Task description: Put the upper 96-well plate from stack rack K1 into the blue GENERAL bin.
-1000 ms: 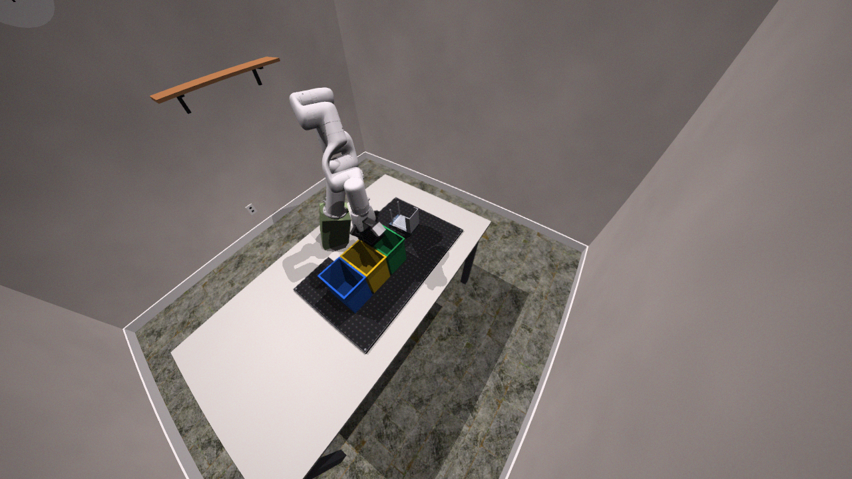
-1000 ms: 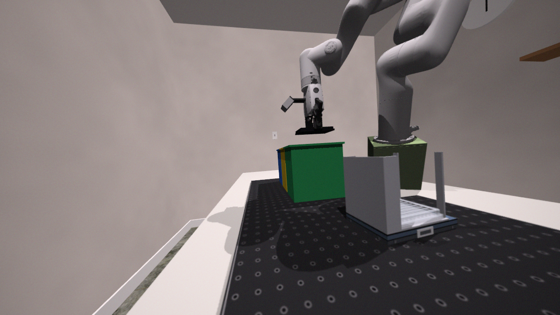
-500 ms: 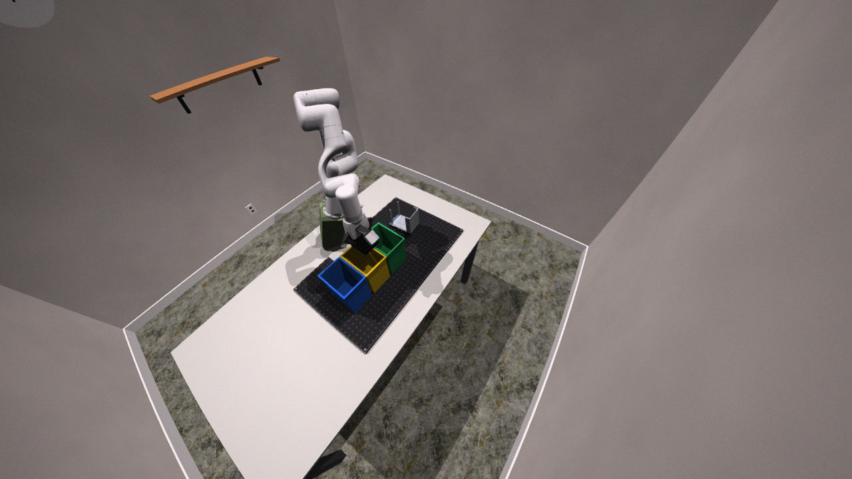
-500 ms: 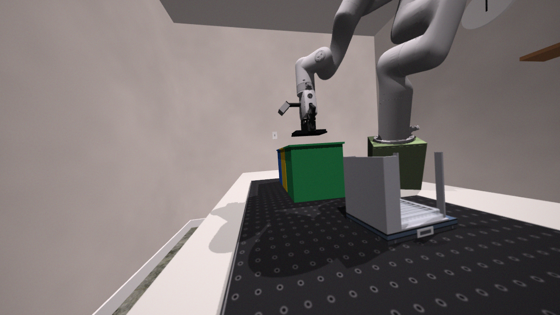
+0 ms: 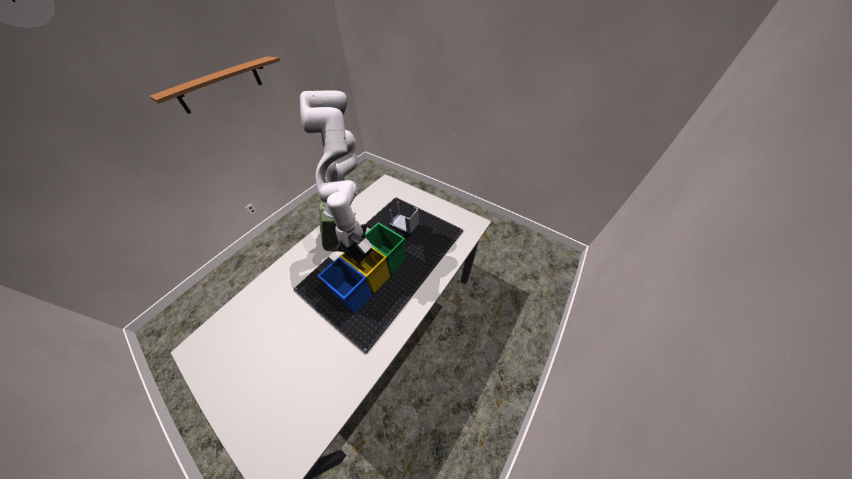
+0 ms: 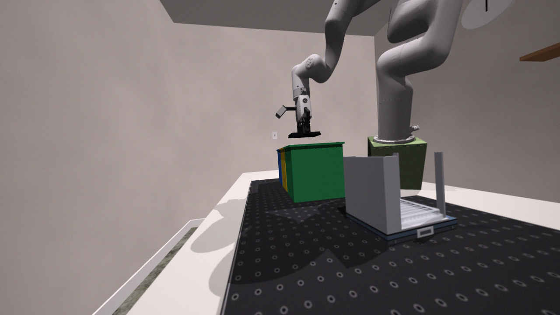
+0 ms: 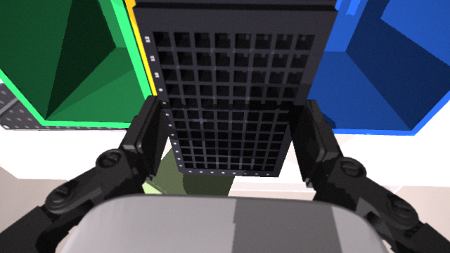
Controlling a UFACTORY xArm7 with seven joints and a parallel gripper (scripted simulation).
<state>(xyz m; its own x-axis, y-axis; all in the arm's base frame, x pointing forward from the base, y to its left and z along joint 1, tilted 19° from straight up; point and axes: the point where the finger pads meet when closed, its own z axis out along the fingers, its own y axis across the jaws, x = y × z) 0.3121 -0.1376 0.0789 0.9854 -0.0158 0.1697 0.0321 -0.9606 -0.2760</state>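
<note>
My gripper is now 20 mm short of the blue bin, 130 mm to the left of it and 160 mm above it. Also, from my hand: yellow bin 20 mm ahead, 10 mm to the left, 160 mm below; green bin 10 mm ahead, 140 mm to the left, 160 mm below; black 96-well plate 10 mm below.
</note>
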